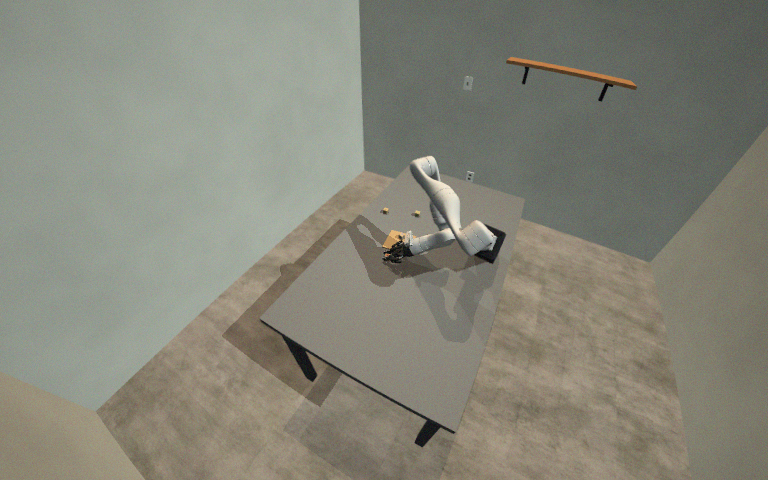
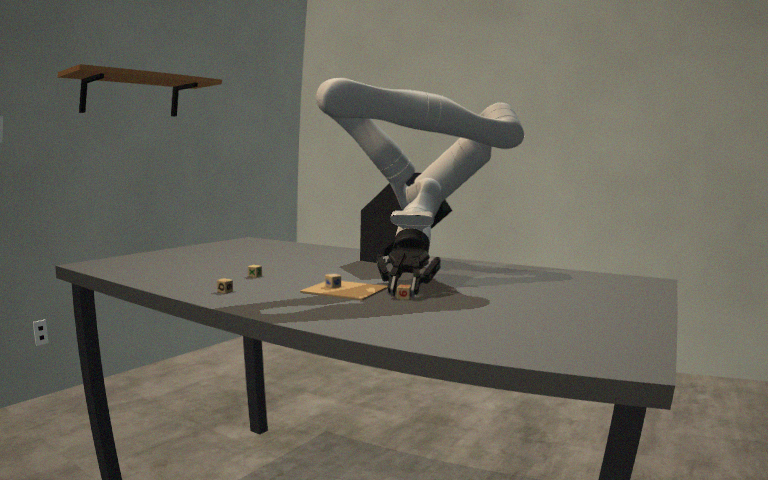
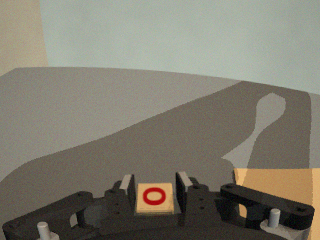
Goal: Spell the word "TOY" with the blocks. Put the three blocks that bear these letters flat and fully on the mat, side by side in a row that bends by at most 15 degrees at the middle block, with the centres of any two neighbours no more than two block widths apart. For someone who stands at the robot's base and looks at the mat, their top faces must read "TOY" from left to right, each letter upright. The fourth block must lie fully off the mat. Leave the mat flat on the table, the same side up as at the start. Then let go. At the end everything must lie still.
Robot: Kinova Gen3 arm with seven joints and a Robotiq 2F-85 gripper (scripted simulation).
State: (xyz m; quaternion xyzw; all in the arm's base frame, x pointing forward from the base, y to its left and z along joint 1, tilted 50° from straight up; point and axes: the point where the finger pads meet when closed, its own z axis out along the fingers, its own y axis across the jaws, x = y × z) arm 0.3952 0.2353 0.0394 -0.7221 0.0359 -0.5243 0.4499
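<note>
My hand is 1 cm above the block. The rest, counted from my hand: tan mat: 14 cm to the right, 2 cm below, 1 cm ahead.
</note>
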